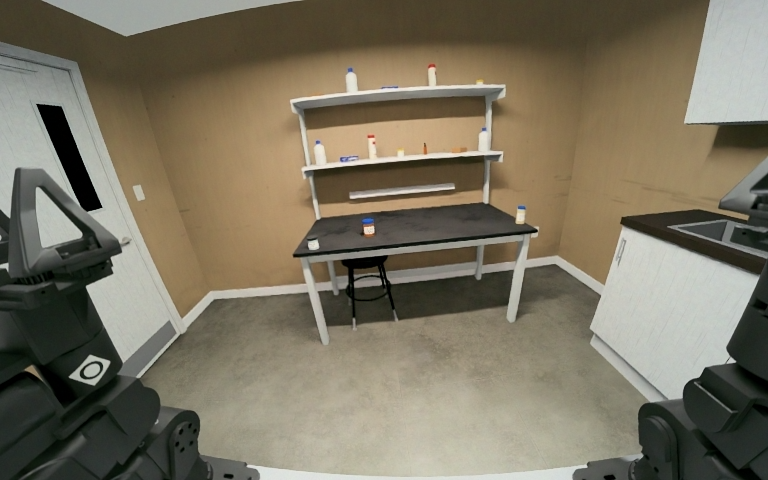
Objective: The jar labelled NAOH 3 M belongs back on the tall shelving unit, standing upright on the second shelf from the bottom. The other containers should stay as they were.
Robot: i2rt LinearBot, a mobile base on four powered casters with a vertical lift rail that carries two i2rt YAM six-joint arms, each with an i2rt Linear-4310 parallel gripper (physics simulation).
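Three jars stand upright on the black-topped table: an orange-brown jar with a blue lid near the front left, a small white jar with a dark lid at the front left corner, and a pale jar with a blue lid at the right end. Their labels are too small to read, so I cannot tell which is NAOH 3 M. The tall shelving unit does not show. My left gripper is open at the left edge, partly cut off. My right gripper is open at the right edge, mostly cut off. Both are far from the jars.
The black-topped table has two white shelves above it with bottles and small containers. A black stool stands under its front edge. A white cabinet with a sink is at the right, a white door at the left.
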